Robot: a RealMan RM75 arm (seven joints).
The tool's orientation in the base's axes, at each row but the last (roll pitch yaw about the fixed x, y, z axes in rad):
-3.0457 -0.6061 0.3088
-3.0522 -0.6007 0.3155
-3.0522 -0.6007 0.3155
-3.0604 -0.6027 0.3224
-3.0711 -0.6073 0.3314
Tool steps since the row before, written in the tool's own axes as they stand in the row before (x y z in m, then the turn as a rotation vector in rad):
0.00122 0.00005 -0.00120 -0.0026 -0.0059 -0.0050
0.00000 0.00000 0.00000 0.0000 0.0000 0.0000
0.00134 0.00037 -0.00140 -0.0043 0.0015 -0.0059
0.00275 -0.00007 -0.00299 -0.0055 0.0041 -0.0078
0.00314 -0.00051 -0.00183 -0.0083 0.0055 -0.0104
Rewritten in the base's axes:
0.00036 -0.00006 0.00167 -0.0067 0.0035 0.0031
0.00000 0.00000 0.00000 0.0000 0.0000 0.0000
0.00047 -0.00036 0.00188 -0.0058 -0.0040 0.0023
0.00060 0.00002 0.00402 -0.0068 -0.0072 0.0030
0.00131 0.00085 0.00332 -0.0098 -0.0100 0.0035

